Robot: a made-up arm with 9 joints. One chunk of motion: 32 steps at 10 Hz.
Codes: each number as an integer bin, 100 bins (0 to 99) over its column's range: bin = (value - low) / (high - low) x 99, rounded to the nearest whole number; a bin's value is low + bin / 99 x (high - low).
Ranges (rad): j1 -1.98..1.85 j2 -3.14..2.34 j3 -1.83..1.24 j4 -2.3..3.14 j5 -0.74..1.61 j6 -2..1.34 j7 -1.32..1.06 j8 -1.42..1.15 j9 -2.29..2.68
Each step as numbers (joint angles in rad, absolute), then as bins.
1 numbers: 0.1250 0.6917 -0.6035 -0.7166 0.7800 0.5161 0.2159 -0.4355 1.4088
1 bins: 54 69 40 29 64 75 64 38 74
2 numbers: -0.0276 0.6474 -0.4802 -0.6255 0.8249 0.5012 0.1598 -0.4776 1.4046
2 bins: 50 68 44 30 66 74 62 36 74
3 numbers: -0.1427 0.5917 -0.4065 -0.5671 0.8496 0.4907 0.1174 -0.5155 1.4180
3 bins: 47 67 46 32 67 74 60 35 74
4 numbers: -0.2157 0.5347 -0.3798 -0.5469 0.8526 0.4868 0.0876 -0.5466 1.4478
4 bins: 46 66 47 32 67 74 59 34 74
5 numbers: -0.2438 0.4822 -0.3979 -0.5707 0.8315 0.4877 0.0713 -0.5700 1.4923
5 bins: 45 65 46 31 66 74 58 33 75
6 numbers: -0.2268 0.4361 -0.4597 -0.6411 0.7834 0.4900 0.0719 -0.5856 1.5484
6 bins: 45 65 44 30 64 74 58 32 76
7 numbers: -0.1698 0.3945 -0.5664 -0.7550 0.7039 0.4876 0.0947 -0.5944 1.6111
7 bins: 47 64 41 28 61 74 59 32 78
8 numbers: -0.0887 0.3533 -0.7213 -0.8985 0.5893 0.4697 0.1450 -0.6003 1.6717
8 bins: 49 63 36 26 56 73 61 32 79
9 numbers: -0.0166 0.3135 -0.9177 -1.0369 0.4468 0.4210 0.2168 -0.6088 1.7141
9 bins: 51 62 29 23 50 72 64 31 80
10 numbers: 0.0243 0.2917 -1.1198 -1.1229 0.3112 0.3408 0.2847 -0.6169 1.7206
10 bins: 52 62 23 21 44 69 67 31 80
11 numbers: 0.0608 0.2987 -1.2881 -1.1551 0.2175 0.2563 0.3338 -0.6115 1.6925
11 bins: 53 62 17 21 40 67 69 31 79
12 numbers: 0.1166 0.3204 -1.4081 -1.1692 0.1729 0.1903 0.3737 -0.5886 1.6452
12 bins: 54 63 14 21 38 65 70 32 78
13 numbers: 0.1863 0.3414 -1.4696 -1.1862 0.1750 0.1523 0.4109 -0.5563 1.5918
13 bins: 56 63 12 20 39 64 72 33 77
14 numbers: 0.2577 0.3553 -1.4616 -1.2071 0.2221 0.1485 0.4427 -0.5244 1.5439
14 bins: 58 63 12 20 41 64 73 34 76
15 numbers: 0.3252 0.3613 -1.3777 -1.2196 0.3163 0.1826 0.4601 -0.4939 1.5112
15 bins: 60 63 15 20 44 65 74 36 76
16 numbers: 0.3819 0.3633 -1.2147 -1.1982 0.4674 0.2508 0.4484 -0.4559 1.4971
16 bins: 61 63 20 20 51 67 74 37 75
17 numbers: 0.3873 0.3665 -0.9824 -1.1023 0.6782 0.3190 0.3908 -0.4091 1.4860
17 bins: 61 63 27 22 60 69 71 39 75
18 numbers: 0.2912 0.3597 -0.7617 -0.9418 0.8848 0.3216 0.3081 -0.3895 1.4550
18 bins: 59 63 34 25 68 69 68 40 75
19 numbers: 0.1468 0.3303 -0.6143 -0.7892 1.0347 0.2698 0.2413 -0.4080 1.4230
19 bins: 55 63 39 27 75 67 65 39 74
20 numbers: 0.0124 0.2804 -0.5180 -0.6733 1.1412 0.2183 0.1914 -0.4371 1.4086
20 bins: 52 62 42 30 79 66 63 38 74
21 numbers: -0.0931 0.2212 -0.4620 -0.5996 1.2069 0.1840 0.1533 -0.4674 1.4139
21 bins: 49 61 44 31 82 65 61 37 74
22 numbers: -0.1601 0.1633 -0.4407 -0.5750 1.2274 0.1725 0.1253 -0.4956 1.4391
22 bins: 47 60 45 31 83 64 60 36 74
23 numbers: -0.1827 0.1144 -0.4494 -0.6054 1.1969 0.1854 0.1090 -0.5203 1.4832
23 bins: 46 59 45 31 82 65 59 35 75
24 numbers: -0.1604 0.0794 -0.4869 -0.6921 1.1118 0.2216 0.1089 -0.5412 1.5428
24 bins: 47 58 43 29 78 66 59 34 76
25 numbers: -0.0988 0.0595 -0.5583 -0.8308 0.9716 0.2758 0.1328 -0.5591 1.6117
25 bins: 49 58 41 27 72 67 60 33 78
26 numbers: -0.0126 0.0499 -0.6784 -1.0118 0.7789 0.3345 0.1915 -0.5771 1.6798
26 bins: 51 58 37 23 64 69 63 32 79
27 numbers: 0.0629 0.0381 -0.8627 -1.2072 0.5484 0.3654 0.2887 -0.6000 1.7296
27 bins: 53 57 31 20 54 70 67 32 80
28 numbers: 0.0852 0.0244 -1.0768 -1.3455 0.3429 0.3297 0.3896 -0.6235 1.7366
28 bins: 53 57 24 17 46 69 71 31 80
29 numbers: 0.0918 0.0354 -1.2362 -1.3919 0.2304 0.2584 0.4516 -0.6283 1.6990
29 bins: 54 57 19 17 41 67 74 30 79
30 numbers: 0.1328 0.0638 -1.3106 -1.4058 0.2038 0.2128 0.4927 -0.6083 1.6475
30 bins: 55 58 17 16 40 66 75 31 78
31 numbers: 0.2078 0.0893 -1.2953 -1.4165 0.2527 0.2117 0.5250 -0.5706 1.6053
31 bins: 57 58 17 16 42 66 77 33 78
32 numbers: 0.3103 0.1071 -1.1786 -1.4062 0.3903 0.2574 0.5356 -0.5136 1.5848
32 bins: 59 59 21 16 48 67 77 35 77
